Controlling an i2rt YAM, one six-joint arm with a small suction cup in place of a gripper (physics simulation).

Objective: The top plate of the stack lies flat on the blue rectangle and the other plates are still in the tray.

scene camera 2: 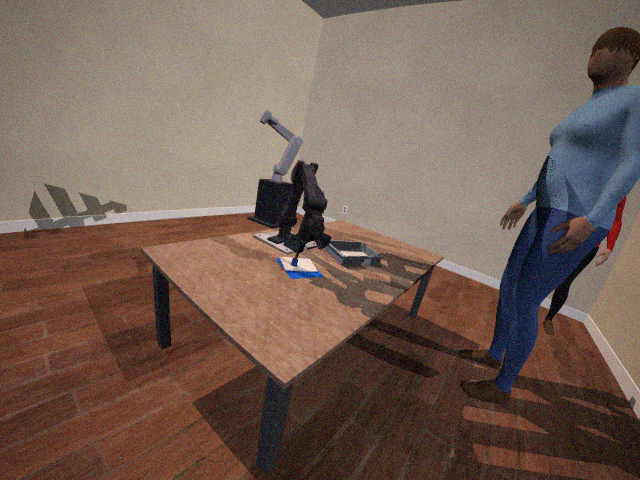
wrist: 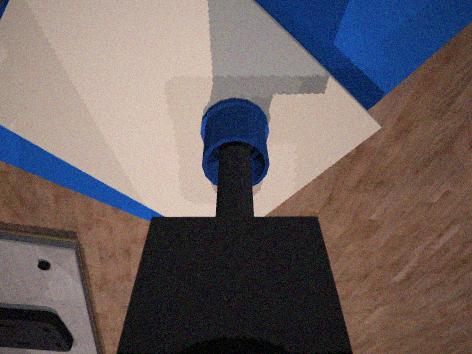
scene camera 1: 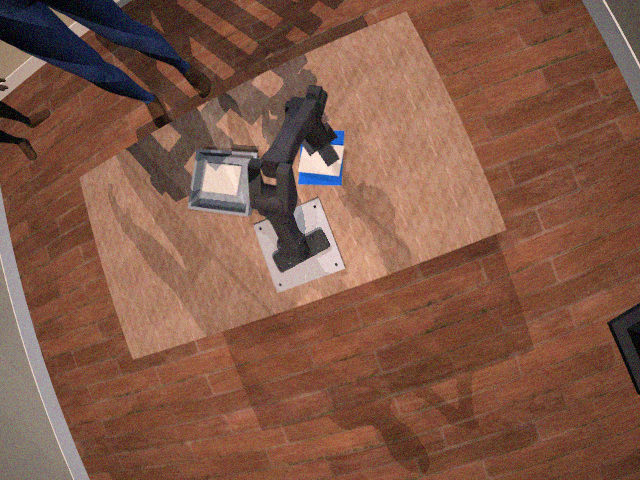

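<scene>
A cream square plate sits over the blue rectangle. Blue shows along two of its sides, and one corner reaches the rectangle's edge. I cannot tell whether the plate rests on the rectangle or hangs just above it. My blue suction cup presses on the plate's top near its middle. The arm hides the cup in the overhead view. The grey tray stands left of the arm and holds more cream plates.
The arm's grey base plate lies behind the rectangle and the tray. A second grey arm on a black pedestal stands beyond the table. A person in blue trousers stands near the table's tray end.
</scene>
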